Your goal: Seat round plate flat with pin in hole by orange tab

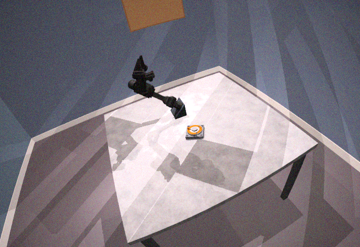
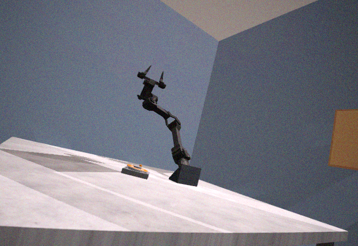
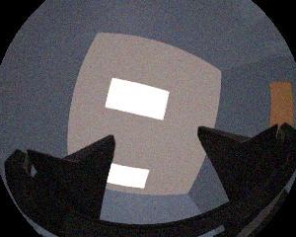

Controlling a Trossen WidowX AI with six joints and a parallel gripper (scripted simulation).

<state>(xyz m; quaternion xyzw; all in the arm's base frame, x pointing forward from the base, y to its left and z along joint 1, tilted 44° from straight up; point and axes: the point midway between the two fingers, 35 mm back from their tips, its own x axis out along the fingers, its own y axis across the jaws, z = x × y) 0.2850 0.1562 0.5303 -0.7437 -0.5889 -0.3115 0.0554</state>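
Right now my gripper tip is 61 cm above the grey square base, 21 cm to the right of it and 7 cm short of it.
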